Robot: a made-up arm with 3 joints. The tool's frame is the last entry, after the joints. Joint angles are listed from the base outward.
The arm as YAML. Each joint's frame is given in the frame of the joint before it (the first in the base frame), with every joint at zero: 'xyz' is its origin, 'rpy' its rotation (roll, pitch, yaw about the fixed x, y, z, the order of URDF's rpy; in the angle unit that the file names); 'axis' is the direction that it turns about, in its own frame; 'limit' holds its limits. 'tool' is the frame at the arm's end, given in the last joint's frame.
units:
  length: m
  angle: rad
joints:
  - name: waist
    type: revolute
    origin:
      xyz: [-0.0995, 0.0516, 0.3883]
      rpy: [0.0, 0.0, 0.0]
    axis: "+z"
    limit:
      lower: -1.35
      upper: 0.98
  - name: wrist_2
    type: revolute
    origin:
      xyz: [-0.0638, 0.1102, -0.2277]
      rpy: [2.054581, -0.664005, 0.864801]
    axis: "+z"
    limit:
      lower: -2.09
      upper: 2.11
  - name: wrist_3
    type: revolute
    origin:
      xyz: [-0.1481, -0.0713, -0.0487]
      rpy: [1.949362, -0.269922, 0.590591]
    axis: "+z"
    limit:
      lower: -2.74
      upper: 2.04
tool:
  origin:
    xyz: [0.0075, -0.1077, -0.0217]
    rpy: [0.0, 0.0, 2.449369]
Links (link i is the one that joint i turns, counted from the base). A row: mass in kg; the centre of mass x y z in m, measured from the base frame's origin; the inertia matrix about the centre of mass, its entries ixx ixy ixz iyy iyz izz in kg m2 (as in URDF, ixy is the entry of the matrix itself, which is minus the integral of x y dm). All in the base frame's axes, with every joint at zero. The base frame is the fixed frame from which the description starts. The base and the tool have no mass.
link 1: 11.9; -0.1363 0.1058 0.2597; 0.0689 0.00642 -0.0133 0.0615 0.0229 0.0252
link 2: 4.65; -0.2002 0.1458 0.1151; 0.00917 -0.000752 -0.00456 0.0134 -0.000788 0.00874
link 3: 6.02; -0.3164 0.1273 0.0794; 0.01 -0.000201 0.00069 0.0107 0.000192 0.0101
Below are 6 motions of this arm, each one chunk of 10 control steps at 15 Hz.
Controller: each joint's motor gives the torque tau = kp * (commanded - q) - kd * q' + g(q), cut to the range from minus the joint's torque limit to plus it. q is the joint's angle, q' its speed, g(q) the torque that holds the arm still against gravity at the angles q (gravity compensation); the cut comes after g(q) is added. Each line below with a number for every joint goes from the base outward.
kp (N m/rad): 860 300 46
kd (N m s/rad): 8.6 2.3 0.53
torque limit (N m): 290 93 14
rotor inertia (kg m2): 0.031 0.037 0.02
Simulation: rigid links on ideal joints. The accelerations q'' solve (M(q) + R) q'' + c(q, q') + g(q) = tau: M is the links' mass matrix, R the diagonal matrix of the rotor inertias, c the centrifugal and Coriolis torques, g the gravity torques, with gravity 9.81 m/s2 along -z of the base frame. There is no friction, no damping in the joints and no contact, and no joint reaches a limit. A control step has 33 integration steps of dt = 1/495 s. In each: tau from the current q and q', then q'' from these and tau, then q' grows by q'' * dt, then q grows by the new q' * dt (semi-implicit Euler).
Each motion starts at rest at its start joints. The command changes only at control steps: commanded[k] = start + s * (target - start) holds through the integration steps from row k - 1 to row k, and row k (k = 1, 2, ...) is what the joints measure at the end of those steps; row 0 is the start. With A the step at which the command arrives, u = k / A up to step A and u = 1 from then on. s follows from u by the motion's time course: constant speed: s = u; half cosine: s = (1 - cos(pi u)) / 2; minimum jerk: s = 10 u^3 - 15 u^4 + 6 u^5; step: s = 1 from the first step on.
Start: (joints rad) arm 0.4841 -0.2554 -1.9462
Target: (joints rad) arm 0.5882 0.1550 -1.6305
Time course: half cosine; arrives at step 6
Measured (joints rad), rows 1 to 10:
1: 0.4934 -0.2234 -1.9160
2: 0.5126 -0.1323 -1.8458
3: 0.5343 -0.0143 -1.7703
4: 0.5588 0.0865 -1.6971
5: 0.5796 0.1484 -1.6379
6: 0.5881 0.1621 -1.6267
7: 0.5893 0.1526 -1.6338
8: 0.5892 0.1522 -1.6266
9: 0.5876 0.1567 -1.6296
10: 0.5875 0.1567 -1.6350

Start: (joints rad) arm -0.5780 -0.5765 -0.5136
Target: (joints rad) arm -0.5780 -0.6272 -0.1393
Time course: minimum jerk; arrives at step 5
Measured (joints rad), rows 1 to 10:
1: -0.5780 -0.5798 -0.4890
2: -0.5781 -0.5971 -0.3720
3: -0.5785 -0.6229 -0.2021
4: -0.5790 -0.6307 -0.1166
5: -0.5784 -0.6259 -0.1388
6: -0.5772 -0.6262 -0.1516
7: -0.5783 -0.6283 -0.1332
8: -0.5783 -0.6271 -0.1359
9: -0.5777 -0.6267 -0.1443
10: -0.5780 -0.6274 -0.1385

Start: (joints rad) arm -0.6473 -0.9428 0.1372
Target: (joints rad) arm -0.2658 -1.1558 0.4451
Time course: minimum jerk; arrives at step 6
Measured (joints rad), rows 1 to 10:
1: -0.6281 -0.9544 0.1523
2: -0.5407 -1.0062 0.2168
3: -0.4189 -1.0763 0.3064
4: -0.3140 -1.1314 0.3987
5: -0.2647 -1.1588 0.4473
6: -0.2662 -1.1544 0.4457
7: -0.2656 -1.1562 0.4437
8: -0.2658 -1.1559 0.4456
9: -0.2658 -1.1556 0.4455
10: -0.2658 -1.1560 0.4446

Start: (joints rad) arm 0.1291 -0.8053 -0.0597
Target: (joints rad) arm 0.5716 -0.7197 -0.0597
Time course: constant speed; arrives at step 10
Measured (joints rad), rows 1 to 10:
1: 0.1896 -0.7937 -0.0504
2: 0.2322 -0.7892 -0.0820
3: 0.2740 -0.7746 -0.0606
4: 0.3197 -0.7723 -0.0590
5: 0.3640 -0.7602 -0.0692
6: 0.4077 -0.7516 -0.0657
7: 0.4524 -0.7452 -0.0620
8: 0.4964 -0.7348 -0.0656
9: 0.5407 -0.7268 -0.0659
10: 0.5850 -0.7188 -0.0637

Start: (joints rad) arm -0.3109 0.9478 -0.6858
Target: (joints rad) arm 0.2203 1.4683 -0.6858
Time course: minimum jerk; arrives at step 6
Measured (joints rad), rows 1 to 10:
1: -0.2886 0.9737 -0.6890
2: -0.1777 1.0983 -0.7022
3: 0.0007 1.2727 -0.7040
4: 0.1594 1.4029 -0.6702
5: 0.2335 1.4569 -0.6437
6: 0.2238 1.4607 -0.6684
7: 0.2132 1.4802 -0.7138
8: 0.2163 1.4728 -0.6992
9: 0.2257 1.4605 -0.6693
10: 0.2231 1.4648 -0.6736

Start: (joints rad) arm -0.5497 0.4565 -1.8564
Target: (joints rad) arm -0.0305 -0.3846 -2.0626
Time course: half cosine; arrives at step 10
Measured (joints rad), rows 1 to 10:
1: -0.5374 0.4360 -1.8746
2: -0.4947 0.3614 -1.8993
3: -0.4249 0.2391 -1.9003
4: -0.3458 0.1060 -1.9175
5: -0.2657 -0.0209 -1.9641
6: -0.1856 -0.1477 -1.9981
7: -0.1127 -0.2663 -2.0168
8: -0.0597 -0.3499 -2.0402
9: -0.0315 -0.3892 -2.0597
10: -0.0268 -0.3930 -2.0609

